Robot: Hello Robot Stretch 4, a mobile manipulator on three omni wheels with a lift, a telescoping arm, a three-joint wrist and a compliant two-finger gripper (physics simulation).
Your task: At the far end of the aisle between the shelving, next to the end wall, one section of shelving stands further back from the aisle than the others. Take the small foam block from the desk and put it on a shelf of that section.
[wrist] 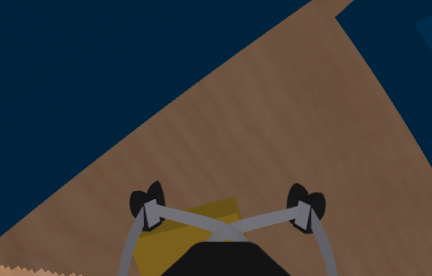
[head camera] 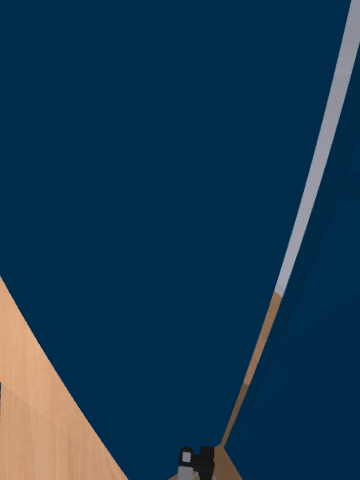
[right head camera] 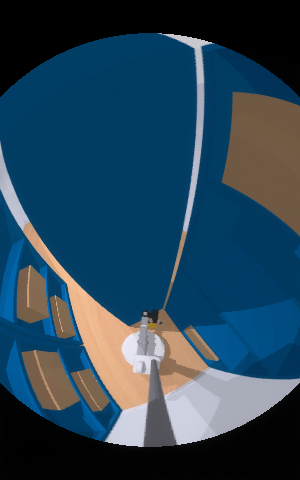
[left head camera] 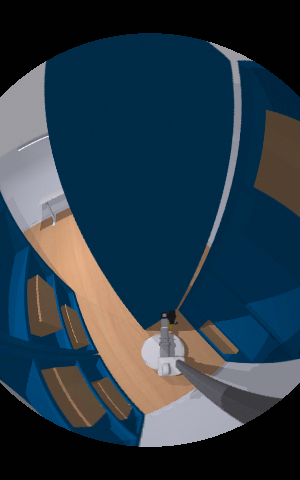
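My gripper is open, its two fingertips wide apart with nothing held between them. A yellow block shows below the gripper and appears to lie on the wooden floor; in the wrist view it is behind the left finger's linkage and partly hidden by the black gripper body. The desk appears as a white top with a leg, far off at the left in the left head view. I cannot tell which shelving section stands further back.
A large dark blue panel rises close in front. Blue shelving with brown boxes stands at the left. More blue shelving with a large box and a low box is at the right.
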